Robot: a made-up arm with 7 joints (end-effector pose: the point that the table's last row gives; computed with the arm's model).
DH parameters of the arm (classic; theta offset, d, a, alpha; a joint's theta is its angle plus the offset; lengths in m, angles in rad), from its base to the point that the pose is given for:
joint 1: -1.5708 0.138 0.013 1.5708
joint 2: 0 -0.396 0.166 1.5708
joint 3: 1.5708 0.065 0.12 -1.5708
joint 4: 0 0.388 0.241 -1.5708
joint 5: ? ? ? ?
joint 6: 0 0.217 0.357 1.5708
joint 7: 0.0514 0 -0.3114 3.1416
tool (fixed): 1.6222 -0.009 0 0
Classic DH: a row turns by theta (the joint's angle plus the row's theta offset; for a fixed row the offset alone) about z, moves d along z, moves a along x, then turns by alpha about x.
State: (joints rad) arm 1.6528 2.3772 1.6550 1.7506 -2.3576 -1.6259 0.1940
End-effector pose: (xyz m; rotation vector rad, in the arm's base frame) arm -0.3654 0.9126 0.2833 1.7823 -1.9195 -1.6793
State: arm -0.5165 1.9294 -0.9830 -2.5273 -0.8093 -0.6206 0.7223
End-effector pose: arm 0.0084 -0.4991 0.2321 0.8704 -0.2192 0.1412
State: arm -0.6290 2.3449 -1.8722 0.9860 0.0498 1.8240 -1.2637
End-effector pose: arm 0.6059 0.6003 -0.1710 -0.5020 -1.0531 -0.9061
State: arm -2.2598 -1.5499 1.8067 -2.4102 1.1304 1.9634 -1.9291
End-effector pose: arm 0.4410 -0.8665 0.1442 1.7635 2.2725 -0.2730
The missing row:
joint 5: 1.5708 0.247 0.106 1.5708
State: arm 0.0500 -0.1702 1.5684 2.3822 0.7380 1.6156 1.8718
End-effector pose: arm 0.7922 -0.5042 -0.4574 -0.1197 1.2231 -1.1827
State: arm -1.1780 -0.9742 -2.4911 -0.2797 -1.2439 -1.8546 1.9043
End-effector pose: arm 0.0768 -0.3868 -0.5142 1.5949 1.3372 0.0518
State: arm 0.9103 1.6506 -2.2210 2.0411 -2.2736 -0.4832 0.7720
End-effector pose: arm -0.2930 0.0241 0.4248 -1.1067 -2.4788 1.4249
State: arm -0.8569 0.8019 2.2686 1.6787 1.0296 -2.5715 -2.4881
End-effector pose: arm 0.6827 -0.2551 0.8227 1.2833 2.3297 0.2660
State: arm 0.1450 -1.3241 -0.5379 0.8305 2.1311 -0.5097 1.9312
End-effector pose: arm -0.0196 0.2759 0.5317 0.5786 0.5658 1.4904
